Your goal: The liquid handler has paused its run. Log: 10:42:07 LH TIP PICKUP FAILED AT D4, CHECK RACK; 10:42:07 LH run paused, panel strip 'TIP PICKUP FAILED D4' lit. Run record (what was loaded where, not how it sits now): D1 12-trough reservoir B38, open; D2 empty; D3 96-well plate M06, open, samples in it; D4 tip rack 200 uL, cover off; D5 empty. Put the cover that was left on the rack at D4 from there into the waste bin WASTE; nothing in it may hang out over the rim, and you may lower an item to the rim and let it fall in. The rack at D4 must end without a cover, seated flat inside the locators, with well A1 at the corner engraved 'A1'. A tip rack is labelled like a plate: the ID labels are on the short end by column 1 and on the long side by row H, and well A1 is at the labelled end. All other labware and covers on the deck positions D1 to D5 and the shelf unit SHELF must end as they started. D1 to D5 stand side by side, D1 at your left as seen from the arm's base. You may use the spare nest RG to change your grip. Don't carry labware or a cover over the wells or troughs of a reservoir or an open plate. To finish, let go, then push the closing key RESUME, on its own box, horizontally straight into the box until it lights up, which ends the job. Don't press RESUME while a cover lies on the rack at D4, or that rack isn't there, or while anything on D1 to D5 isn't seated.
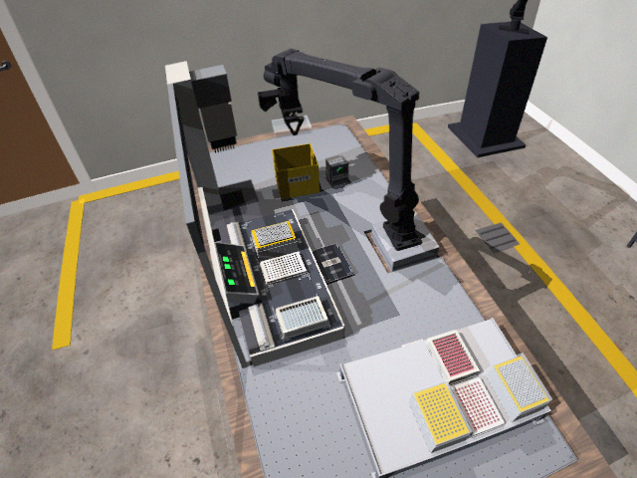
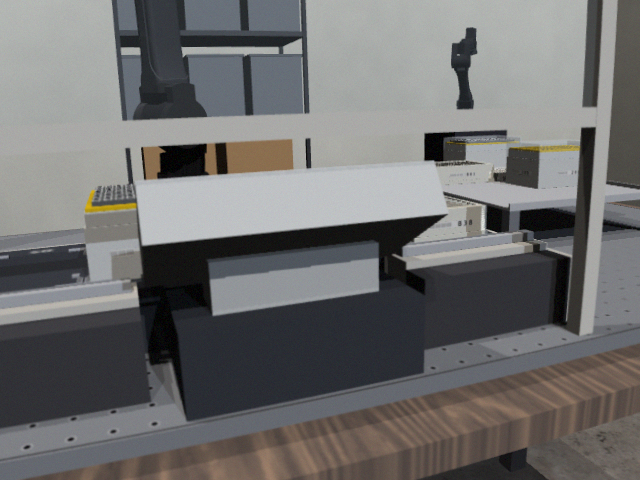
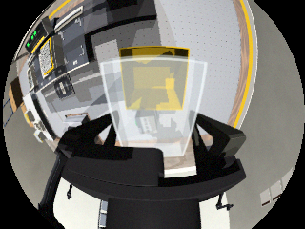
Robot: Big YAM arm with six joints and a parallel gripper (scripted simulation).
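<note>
Right now the yellow waste bin is 220 mm below my hand. Round my hand: clear cover (10 mm above); then pipetting head (250 mm ahead, 130 mm above, 50 mm to the left); then resume box (200 mm below, 160 mm behind, 50 mm to the left).
</note>
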